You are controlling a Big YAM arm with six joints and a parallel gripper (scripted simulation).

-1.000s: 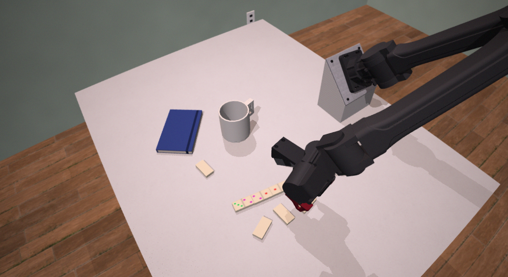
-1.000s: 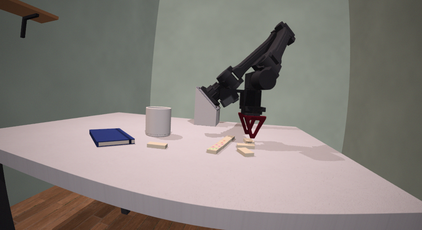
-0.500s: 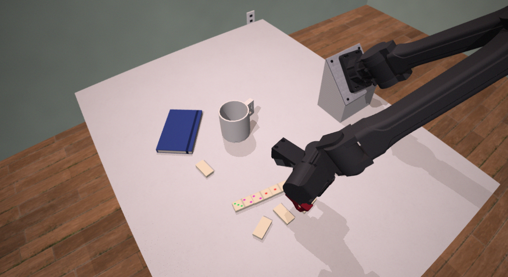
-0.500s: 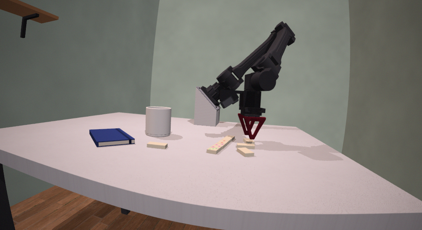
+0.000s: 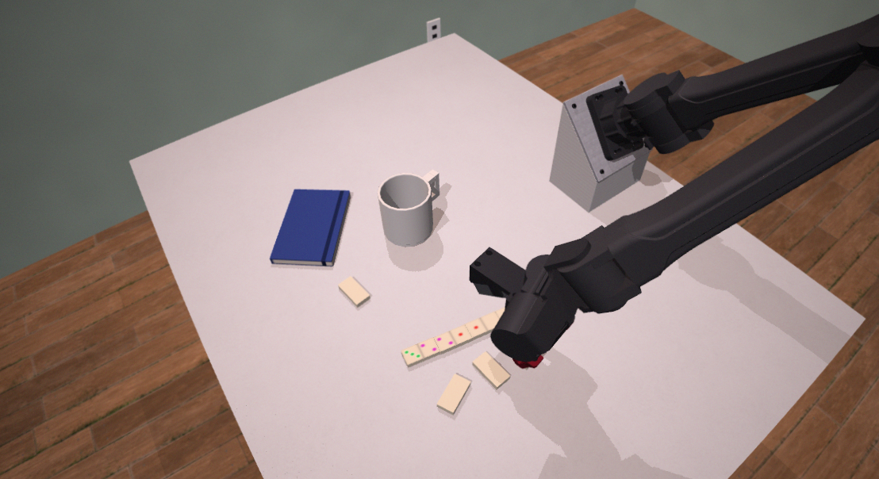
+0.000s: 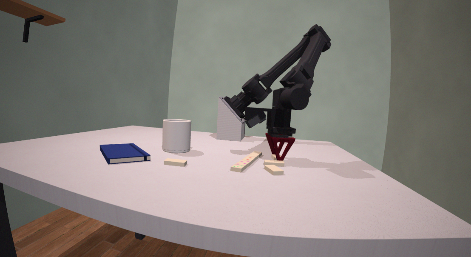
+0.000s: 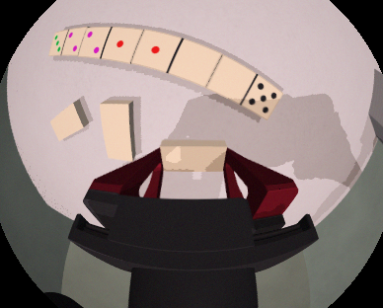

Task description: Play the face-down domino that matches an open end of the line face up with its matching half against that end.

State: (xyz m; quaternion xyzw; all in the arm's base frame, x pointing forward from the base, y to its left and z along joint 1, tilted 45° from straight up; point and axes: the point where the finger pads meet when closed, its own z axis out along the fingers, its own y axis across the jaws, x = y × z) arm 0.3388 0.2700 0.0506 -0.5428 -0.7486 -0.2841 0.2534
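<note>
The domino lies right at my hand. Round my hand: white mug (3 cm ahead, 32 cm to the right, 3 cm above); blue notebook (18 cm ahead, 41 cm to the right).
</note>
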